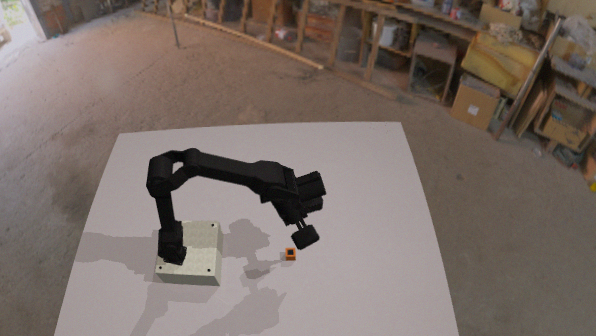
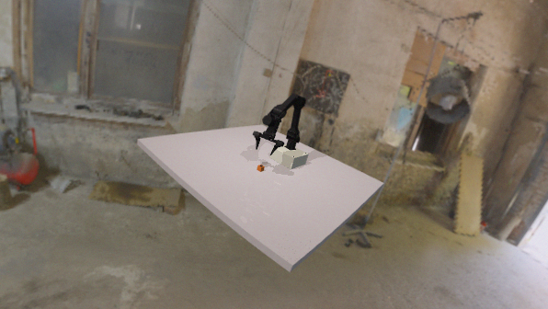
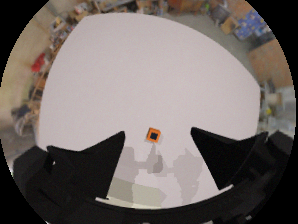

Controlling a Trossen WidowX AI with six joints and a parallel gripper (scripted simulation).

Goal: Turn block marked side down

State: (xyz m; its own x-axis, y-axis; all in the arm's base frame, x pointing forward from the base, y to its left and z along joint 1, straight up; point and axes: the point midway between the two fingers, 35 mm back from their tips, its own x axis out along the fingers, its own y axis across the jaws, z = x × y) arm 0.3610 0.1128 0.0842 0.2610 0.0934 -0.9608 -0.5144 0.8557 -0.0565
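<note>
Right now the orange block is 110 mm below my gripper tip, 30 mm behind it and 20 mm to the right of it.
</note>
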